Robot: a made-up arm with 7 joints. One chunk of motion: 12 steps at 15 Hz.
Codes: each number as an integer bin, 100 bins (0 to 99) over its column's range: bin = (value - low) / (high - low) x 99, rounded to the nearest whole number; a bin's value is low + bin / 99 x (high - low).
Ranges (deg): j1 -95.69..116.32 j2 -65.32..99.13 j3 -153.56..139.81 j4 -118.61..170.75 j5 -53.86..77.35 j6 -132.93..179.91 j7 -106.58..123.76
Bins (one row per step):
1: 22 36 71 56 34 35 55
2: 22 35 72 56 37 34 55
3: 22 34 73 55 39 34 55
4: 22 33 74 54 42 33 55
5: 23 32 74 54 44 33 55
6: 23 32 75 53 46 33 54
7: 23 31 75 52 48 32 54
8: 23 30 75 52 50 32 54
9: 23 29 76 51 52 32 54
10: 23 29 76 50 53 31 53
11: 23 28 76 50 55 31 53
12: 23 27 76 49 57 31 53
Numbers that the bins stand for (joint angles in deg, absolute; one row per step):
1: -48.58 -5.52 56.84 45.07 -8.80 -22.33 21.39
2: -48.58 -7.18 59.80 45.07 -4.82 -25.49 21.39
3: -48.58 -8.84 62.76 42.15 -2.17 -25.49 21.39
4: -48.58 -10.50 65.73 39.22 1.80 -28.65 21.39
5: -46.44 -12.16 65.73 39.22 4.46 -28.65 21.39
6: -46.44 -12.16 68.69 36.30 7.11 -28.65 19.06
7: -46.44 -13.83 68.69 33.38 9.76 -31.81 19.06
8: -46.44 -15.49 68.69 33.38 12.41 -31.81 19.06
9: -46.44 -17.15 71.65 30.45 15.06 -31.81 19.06
10: -46.44 -17.15 71.65 27.53 16.38 -34.97 16.73
11: -46.44 -18.81 71.65 27.53 19.03 -34.97 16.73
12: -46.44 -20.47 71.65 24.61 21.69 -34.97 16.73

